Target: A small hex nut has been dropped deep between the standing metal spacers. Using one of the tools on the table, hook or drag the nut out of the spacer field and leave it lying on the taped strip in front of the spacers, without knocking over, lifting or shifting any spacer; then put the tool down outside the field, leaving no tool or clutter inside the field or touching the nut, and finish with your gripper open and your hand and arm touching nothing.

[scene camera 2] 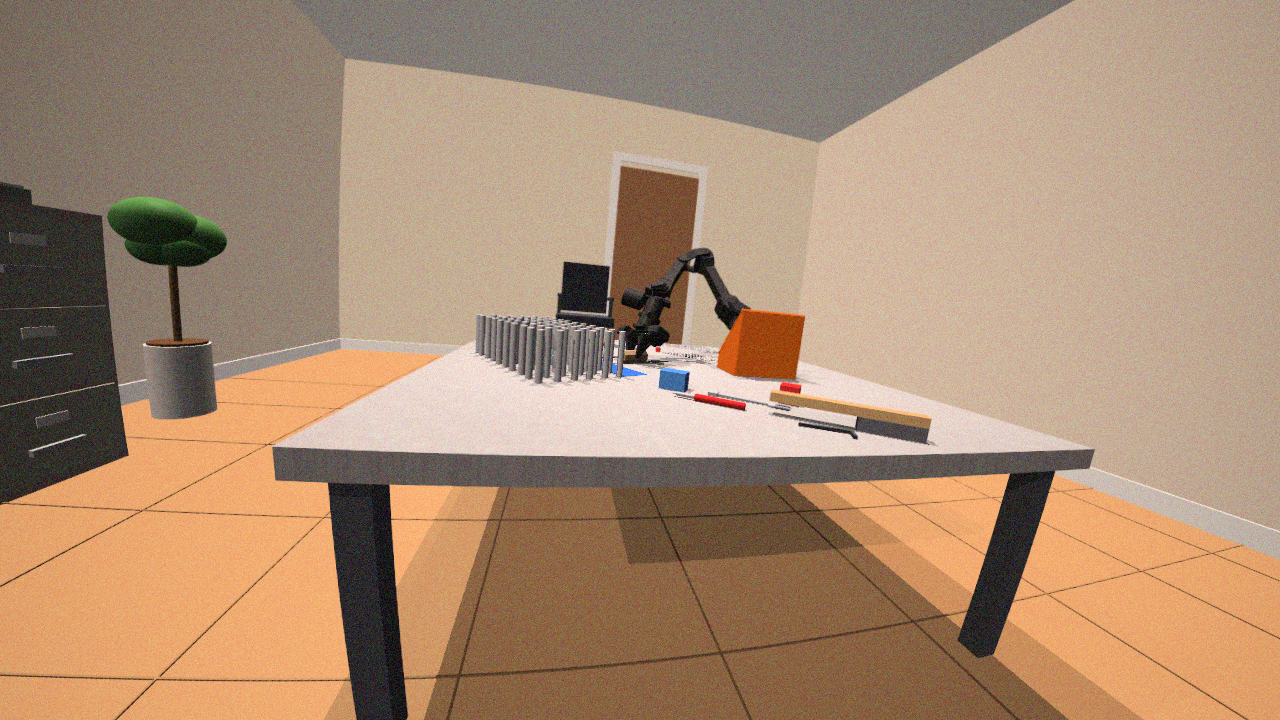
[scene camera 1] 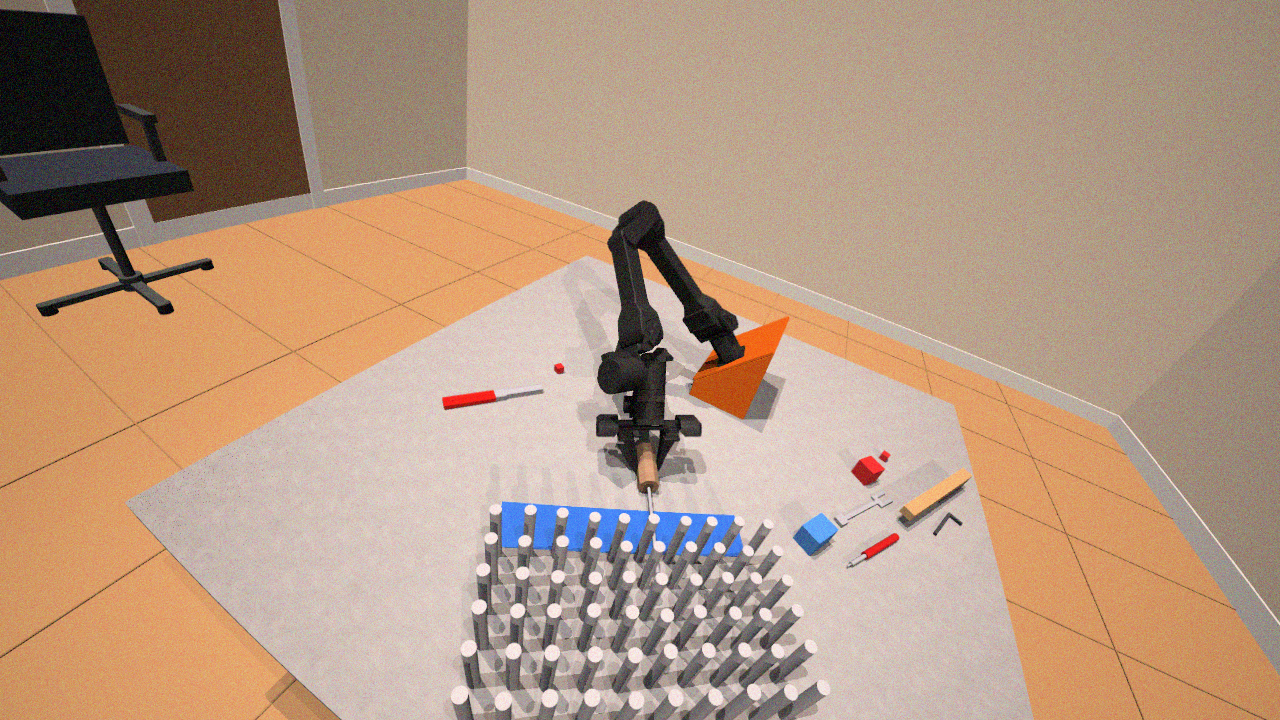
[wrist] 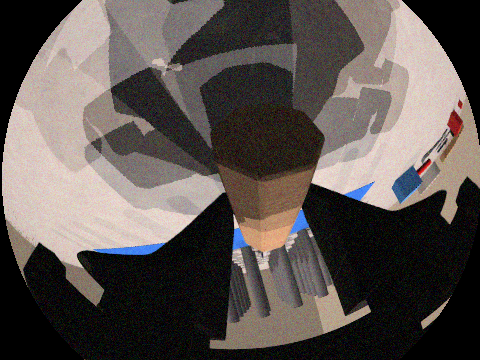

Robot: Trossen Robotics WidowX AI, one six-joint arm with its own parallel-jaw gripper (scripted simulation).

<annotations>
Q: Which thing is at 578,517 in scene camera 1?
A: A blue taped strip.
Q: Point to a hook tool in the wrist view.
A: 266,154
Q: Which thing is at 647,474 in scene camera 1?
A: A hook tool.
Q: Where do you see a blue cube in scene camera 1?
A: At 812,535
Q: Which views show my gripper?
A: Scene camera 2, scene camera 1 and the wrist view: all of them.
</annotations>
